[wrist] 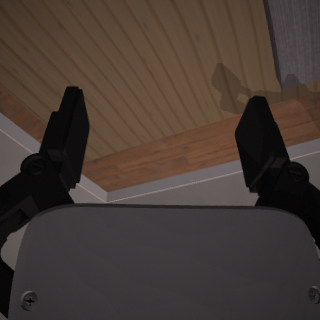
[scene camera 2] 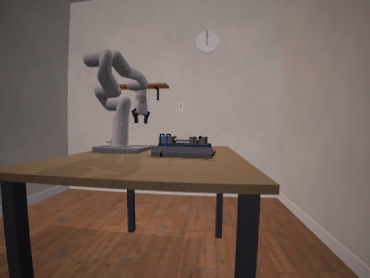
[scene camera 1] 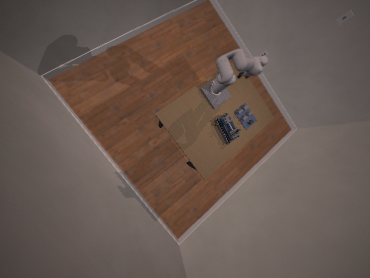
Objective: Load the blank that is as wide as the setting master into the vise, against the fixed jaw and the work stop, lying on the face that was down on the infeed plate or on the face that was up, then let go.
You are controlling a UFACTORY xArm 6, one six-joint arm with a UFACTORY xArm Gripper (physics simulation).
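Places are measured from the arm's base along level axes (x ahead, y left, z up), in metres.
Where they show: gripper, fingertip midpoint: (wrist: pixel 165 108) (scene camera 2: pixel 141 123) (scene camera 1: pixel 241 77); arm's base, origin of the base link: (scene camera 2: pixel 120 146) (scene camera 1: pixel 215 90).
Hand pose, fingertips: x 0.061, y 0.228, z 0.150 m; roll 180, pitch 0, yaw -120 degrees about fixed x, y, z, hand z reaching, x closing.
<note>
Each offset is from my fingertips to the top centre of the thing. "spot": to the spot under its first point. Level surfaces: height alone.
The vise {0.356 m ahead, 0.369 m right, 0.078 m down} (scene camera 1: pixel 227 129) (scene camera 2: pixel 182 145) is a dark and blue assembly with grey blocks on a grey base. Its jaws, work stop and the setting master are too small to tell apart. The blue infeed plate {spot: 0.494 m ahead, 0.140 m right, 0.169 m down} (scene camera 1: pixel 247 126) lies beside it with several small grey blanks; their widths cannot be compared here. My gripper (scene camera 1: pixel 242 76) (scene camera 2: pixel 141 120) (wrist: pixel 165 108) is open and empty, pointing down, high above the table and well apart from the vise and the plate. The vise, plate and blanks do not show in the wrist view.
The wooden table {0.177 m down} (scene camera 1: pixel 192 145) (scene camera 2: pixel 135 172) (wrist: pixel 140 65) carries the arm's grey base plate (scene camera 1: pixel 216 101) (scene camera 2: pixel 120 149) (wrist: pixel 295 40). In scene camera 2's view, the vise stands to the right of the base. A brown shelf (scene camera 2: pixel 160 86) is on the wall behind the arm.
</note>
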